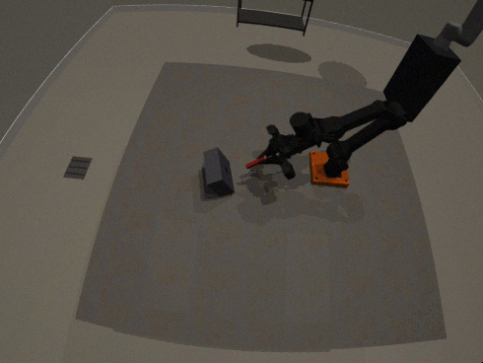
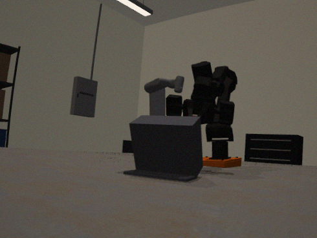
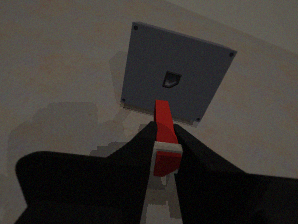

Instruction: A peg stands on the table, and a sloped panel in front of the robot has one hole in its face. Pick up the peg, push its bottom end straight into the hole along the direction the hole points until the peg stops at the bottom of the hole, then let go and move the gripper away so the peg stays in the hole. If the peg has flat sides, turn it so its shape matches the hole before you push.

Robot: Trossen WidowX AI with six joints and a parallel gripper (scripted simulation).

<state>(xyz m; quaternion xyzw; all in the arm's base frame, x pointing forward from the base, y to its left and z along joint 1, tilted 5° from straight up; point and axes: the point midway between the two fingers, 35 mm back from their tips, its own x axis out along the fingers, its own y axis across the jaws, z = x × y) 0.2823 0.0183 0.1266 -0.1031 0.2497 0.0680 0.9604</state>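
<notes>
The sloped panel is 13 cm ahead of my gripper tip and 6 cm below it. The rest, counted from my gripper tip: red peg (1 cm behind, 1 cm above).
</notes>
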